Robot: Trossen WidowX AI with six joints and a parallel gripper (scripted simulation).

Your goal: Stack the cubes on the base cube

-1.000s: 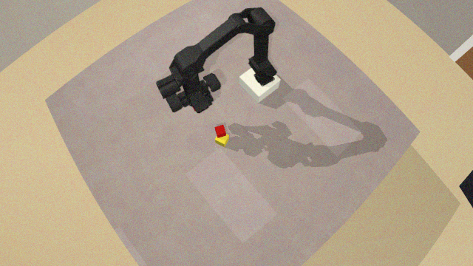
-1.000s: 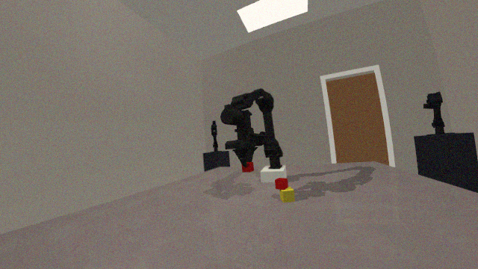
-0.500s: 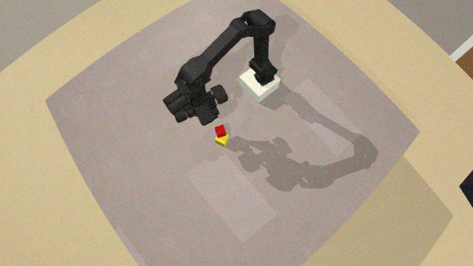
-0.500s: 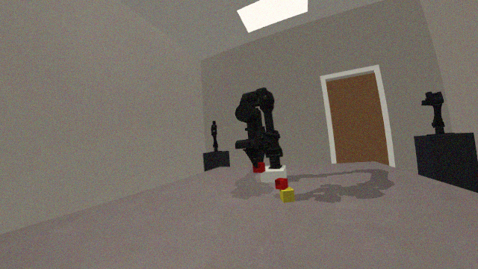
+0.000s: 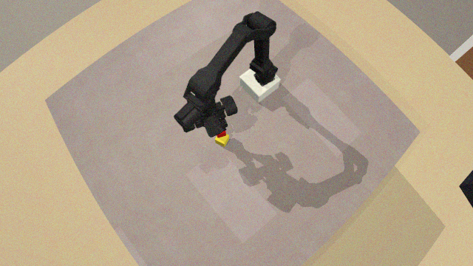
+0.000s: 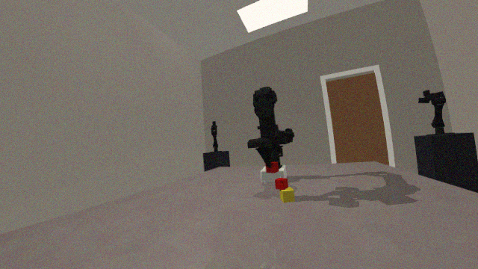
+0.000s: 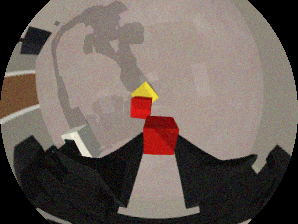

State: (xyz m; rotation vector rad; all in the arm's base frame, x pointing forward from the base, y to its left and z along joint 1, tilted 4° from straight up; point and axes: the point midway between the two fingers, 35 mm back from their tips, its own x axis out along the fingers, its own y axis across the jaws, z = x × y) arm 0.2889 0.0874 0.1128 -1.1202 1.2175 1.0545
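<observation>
Now: gripper tip 20 mm past the yellow cube, 40 mm to the right of it and 100 mm above it.
</observation>
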